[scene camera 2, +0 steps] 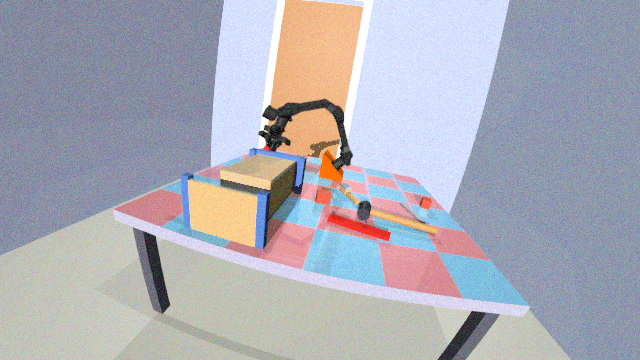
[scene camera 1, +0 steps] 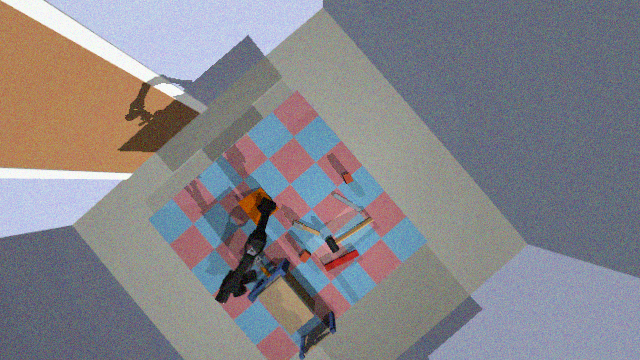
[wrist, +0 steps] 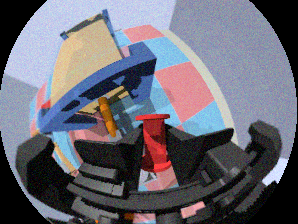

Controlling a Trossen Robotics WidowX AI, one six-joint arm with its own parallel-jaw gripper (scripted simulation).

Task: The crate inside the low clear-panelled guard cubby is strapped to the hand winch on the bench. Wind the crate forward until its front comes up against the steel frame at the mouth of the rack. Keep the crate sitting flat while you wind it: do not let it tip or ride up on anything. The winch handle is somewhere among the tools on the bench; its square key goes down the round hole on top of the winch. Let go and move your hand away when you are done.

The pictures show: my gripper and a blue steel frame.
